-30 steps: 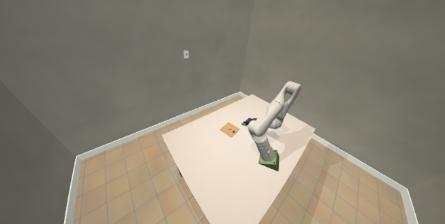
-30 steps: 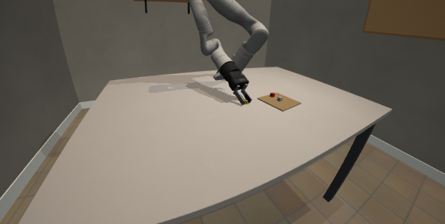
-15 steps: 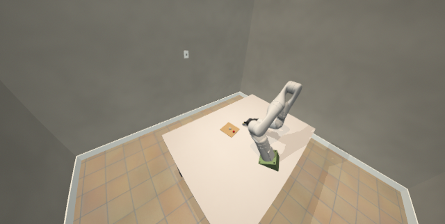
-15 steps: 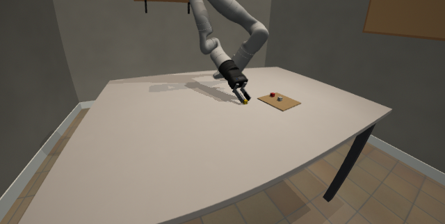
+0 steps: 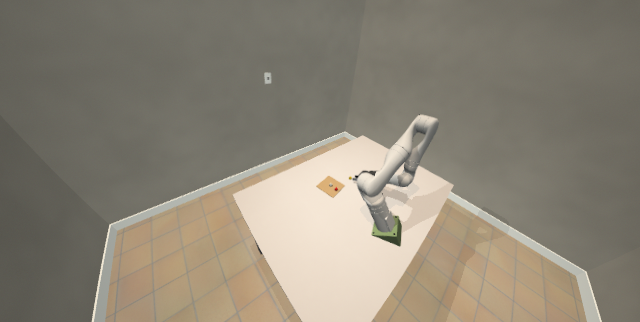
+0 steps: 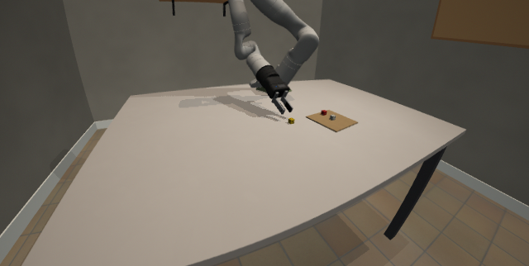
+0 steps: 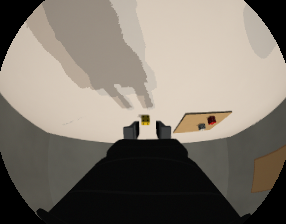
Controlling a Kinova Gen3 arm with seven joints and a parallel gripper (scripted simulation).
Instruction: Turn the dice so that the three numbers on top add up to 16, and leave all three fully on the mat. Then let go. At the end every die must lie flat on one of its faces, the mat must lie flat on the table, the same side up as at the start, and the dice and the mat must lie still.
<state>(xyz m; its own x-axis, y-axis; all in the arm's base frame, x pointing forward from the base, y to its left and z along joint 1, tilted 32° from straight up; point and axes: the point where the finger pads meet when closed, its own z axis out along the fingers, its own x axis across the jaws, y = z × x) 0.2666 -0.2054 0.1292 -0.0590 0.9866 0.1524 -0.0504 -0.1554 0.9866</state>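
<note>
Now: hand 4 cm short of the yellow die and 3 cm above it. Also, from my hand: white die 16 cm to the left, 9 cm ahead, 3 cm below; tan mat 15 cm to the left, 9 cm ahead, 4 cm below; red die 16 cm to the left, 4 cm ahead, 3 cm below.
</note>
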